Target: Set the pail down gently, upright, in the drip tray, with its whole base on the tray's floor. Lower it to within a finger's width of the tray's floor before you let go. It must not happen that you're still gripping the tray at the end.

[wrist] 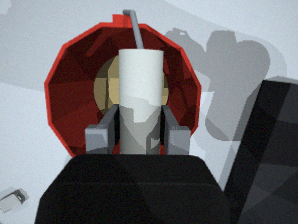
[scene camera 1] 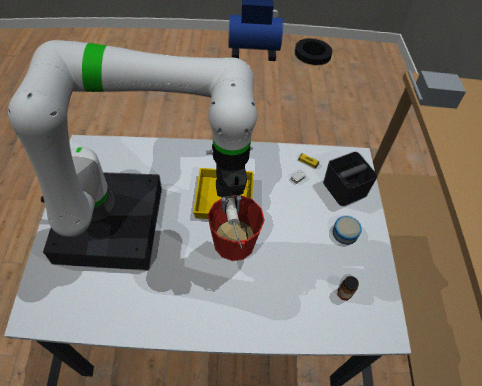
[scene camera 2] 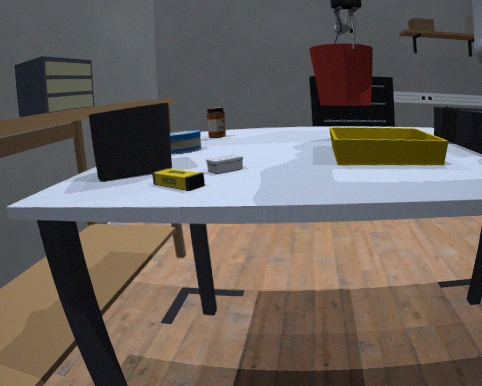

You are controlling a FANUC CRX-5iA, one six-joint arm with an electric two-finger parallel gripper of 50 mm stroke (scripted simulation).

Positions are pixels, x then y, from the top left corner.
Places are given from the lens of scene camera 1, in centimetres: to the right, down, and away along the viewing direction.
yellow drip tray (scene camera 1: 206, 194): -13, 1, 156
red pail (scene camera 1: 251, 219): 3, 9, 132
The marked spots on the yellow drip tray and the red pail are 31 cm apart.
